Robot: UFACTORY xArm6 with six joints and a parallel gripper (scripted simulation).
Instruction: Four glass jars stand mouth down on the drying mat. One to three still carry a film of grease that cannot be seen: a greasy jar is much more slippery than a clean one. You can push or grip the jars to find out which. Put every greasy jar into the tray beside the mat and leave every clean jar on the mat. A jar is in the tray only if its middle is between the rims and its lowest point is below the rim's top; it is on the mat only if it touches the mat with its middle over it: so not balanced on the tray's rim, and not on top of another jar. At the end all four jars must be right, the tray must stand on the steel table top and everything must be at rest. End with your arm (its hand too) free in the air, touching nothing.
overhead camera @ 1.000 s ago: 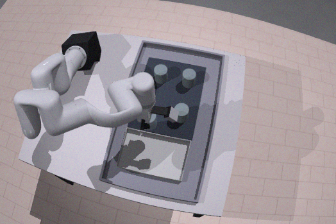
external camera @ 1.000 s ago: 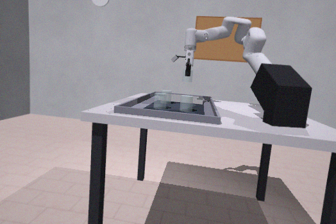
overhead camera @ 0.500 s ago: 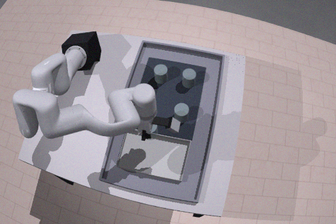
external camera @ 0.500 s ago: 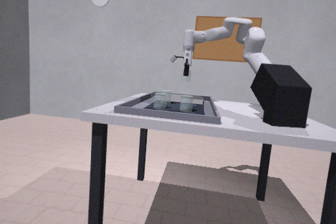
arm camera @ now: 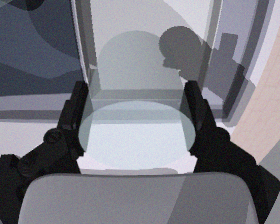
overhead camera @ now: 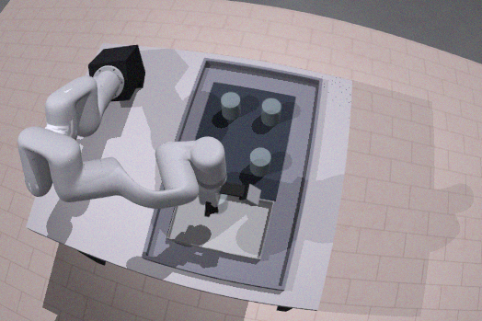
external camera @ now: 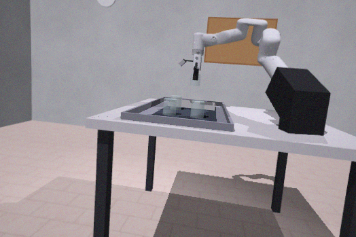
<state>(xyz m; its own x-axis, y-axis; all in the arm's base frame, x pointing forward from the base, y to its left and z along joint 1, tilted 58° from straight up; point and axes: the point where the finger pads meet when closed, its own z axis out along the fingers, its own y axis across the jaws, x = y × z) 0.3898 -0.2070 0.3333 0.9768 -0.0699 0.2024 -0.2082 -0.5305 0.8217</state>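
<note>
My hand is 19 cm above the pale tray and 2 cm to the left of it. Also, from my hand: dark drying mat (29 cm to the left, 19 cm below, 7 cm ahead).
</note>
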